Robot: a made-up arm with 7 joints.
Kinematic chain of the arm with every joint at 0, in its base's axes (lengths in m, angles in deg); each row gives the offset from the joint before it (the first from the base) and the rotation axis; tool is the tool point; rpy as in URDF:
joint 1: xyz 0 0 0.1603 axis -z
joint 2: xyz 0 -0.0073 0.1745 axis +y
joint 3: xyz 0 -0.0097 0.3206 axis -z
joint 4: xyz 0 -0.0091 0.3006 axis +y
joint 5: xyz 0 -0.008 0.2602 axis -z
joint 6: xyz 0 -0.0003 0.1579 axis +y
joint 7: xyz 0 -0.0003 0.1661 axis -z
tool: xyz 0 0 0 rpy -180 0 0
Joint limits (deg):
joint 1: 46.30..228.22
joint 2: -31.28..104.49
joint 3: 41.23..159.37
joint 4: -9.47..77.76
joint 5: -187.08..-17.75
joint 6: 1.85..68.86
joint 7: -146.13..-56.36
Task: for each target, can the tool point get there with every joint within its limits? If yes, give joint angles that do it. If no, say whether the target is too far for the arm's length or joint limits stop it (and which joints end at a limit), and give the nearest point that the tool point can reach.
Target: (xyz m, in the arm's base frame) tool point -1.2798 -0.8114 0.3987
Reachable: no: too far | nearest point -1.0175 -0.6451 0.3856 | short by 0.311 m
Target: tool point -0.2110 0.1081 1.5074
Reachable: yes | joints 171.44 5.59 59.84 14.32 -92.30 7.97 -106.11
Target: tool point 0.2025 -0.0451 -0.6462
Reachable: no: joint limits stop it (at a limit: joint 1, joint 2, joint 3, joint 4, joint 6) | nearest point 0.1899 -0.5477 -0.2591 | short by 0.635 m
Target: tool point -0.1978 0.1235 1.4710
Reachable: yes | joints 207.41 8.44 125.08 7.34 -146.28 48.62 -114.97
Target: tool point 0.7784 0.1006 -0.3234
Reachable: no: joint limits stop it (at a limit: joint 1, joint 2, joint 4, joint 5, joint 6) | nearest point 0.8079 -0.6069 -0.0735 | short by 0.751 m
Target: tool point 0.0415 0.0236 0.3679
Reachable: no: joint limits stop it (at a limit: joint 3, joint 4, joint 5, joint 6) | nearest point 0.5491 0.3123 0.7728 | short by 0.711 m
